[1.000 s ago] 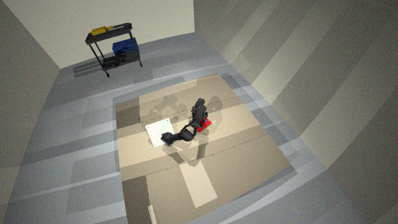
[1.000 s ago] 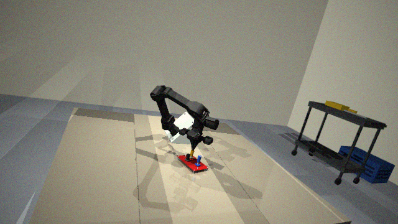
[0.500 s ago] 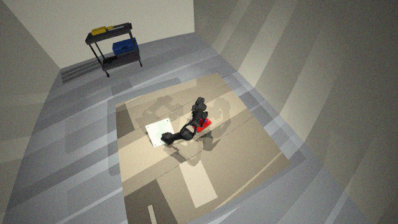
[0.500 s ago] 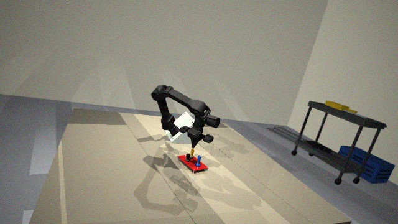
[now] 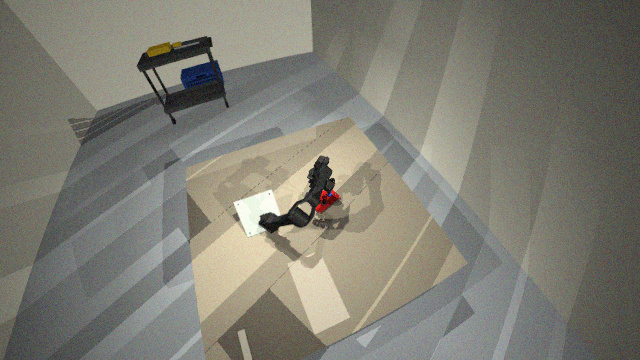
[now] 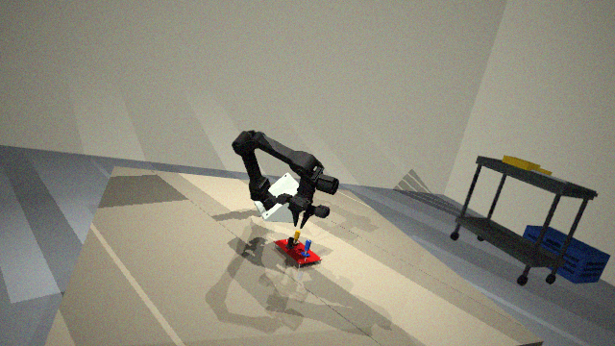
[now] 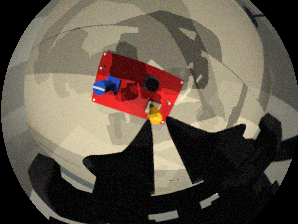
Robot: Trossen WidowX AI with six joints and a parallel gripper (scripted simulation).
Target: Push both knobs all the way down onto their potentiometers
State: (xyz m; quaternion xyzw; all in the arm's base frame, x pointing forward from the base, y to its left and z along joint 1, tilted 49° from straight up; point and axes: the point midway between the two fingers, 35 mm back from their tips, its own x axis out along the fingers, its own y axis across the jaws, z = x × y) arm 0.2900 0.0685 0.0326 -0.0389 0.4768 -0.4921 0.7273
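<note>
My gripper tip is 3 cm above the yellow knob. Round my gripper tip: blue knob 8 cm ahead, 2 cm below, 1 cm to the left.
</note>
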